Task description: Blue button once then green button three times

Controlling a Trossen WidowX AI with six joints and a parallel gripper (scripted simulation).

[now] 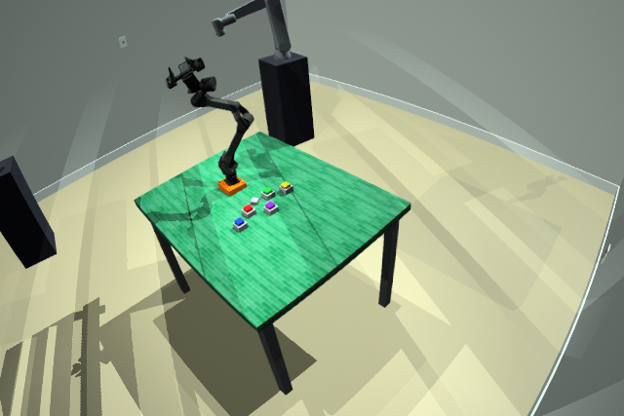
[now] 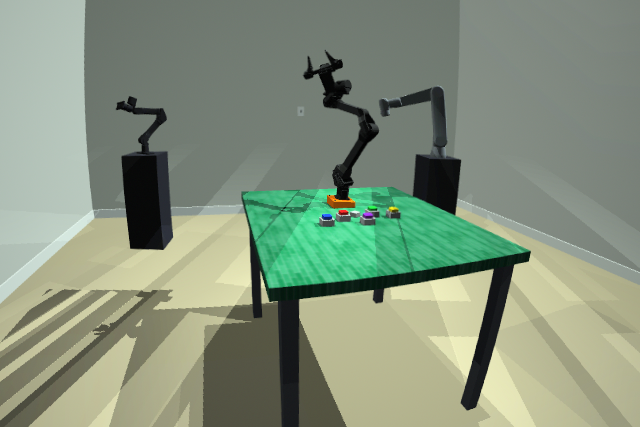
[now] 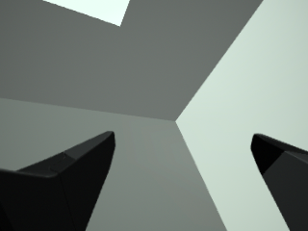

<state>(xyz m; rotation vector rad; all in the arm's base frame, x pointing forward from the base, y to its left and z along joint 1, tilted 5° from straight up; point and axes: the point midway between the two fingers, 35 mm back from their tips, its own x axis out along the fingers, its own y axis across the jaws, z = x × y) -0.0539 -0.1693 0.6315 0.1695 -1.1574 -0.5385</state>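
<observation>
My gripper tip is now 330 mm short of the blue button, 20 mm to the right of it and 670 mm above it. Round my gripper tip: green button (220 mm ahead, 230 mm to the left, 670 mm below); then purple button (320 mm ahead, 190 mm to the left, 670 mm below); then red button (270 mm ahead, 100 mm to the left, 670 mm below).
</observation>
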